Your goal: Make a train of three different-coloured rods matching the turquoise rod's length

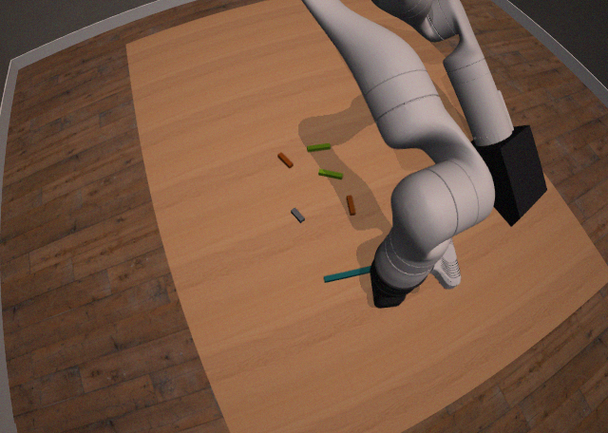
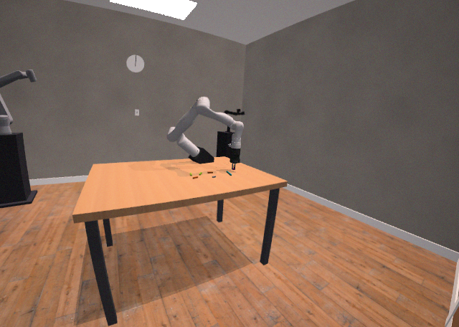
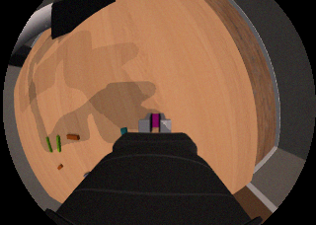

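My gripper is now 10 mm above the magenta rod. From my hand the other things lie so: turquoise rod: 40 mm ahead, 80 mm to the right, 30 mm below; then grey rod: 50 mm ahead, 230 mm to the right, 30 mm below.
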